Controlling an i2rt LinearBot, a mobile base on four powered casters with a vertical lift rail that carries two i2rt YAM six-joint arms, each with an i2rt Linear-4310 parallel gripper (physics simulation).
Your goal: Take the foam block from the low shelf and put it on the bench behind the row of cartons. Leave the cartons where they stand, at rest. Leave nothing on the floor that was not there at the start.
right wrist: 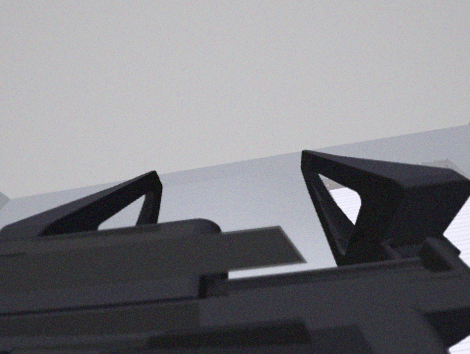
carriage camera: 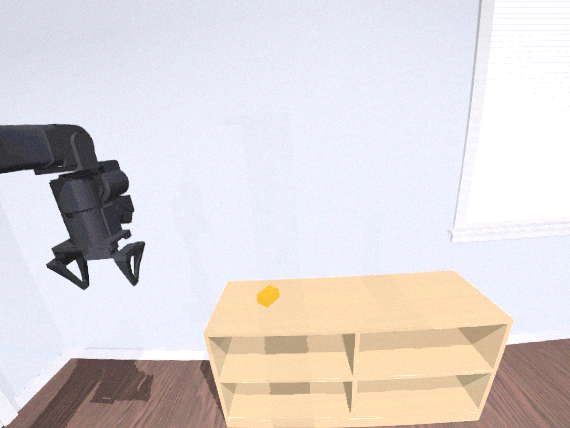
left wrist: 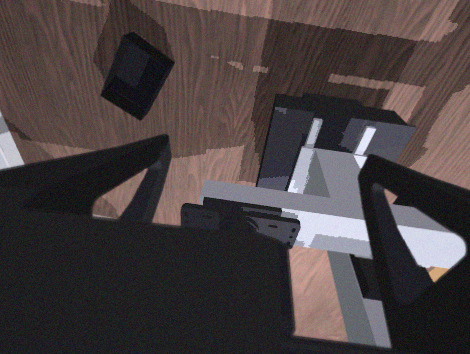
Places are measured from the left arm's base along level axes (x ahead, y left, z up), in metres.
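Pixels of known places: left gripper, between the fingertips: (carriage camera: pixel 111 286) (left wrist: pixel 265 155); right gripper, between the fingertips: (right wrist: pixel 229 168); left arm's base, origin of its link: (left wrist: pixel 239 224).
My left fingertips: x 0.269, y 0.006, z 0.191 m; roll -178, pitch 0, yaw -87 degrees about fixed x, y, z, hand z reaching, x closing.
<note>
Ahead of a thing's pixels: the offset from my left fingertips to its middle. "spot": to the spot under its first point. Level surfaces: height alone.
The foam block @(dy -0.225, dx +0.539, dz -0.441 m) (carriage camera: pixel 268 296), a small yellow block, lies on the top board of the low shelf @(dz -0.464 m) (carriage camera: pixel 380 300), near its left end in the carriage view. My left gripper (carriage camera: pixel 110 286) (left wrist: pixel 265 155) is open and empty. It points down, high up and to the left of the shelf in the carriage view. My right gripper (right wrist: pixel 229 168) is open and empty in the right wrist view, with wall and ceiling behind its fingers. The bench and the row of cartons do not show in these views.
An open black bin @(dy +0.511, dx -0.348, dz -1.024 m) (left wrist: pixel 137 75) lies on the wooden floor @(dz -1.073 m) (left wrist: pixel 210 110) in the left wrist view. Parts of my own base (left wrist: pixel 330 200), light grey and black, stand beside it. A wall (carriage camera: pixel 325 150) rises behind the shelf, with a window @(spot: dy -1.503, dx +0.693, dz +0.252 m) (carriage camera: pixel 530 125) at the right.
</note>
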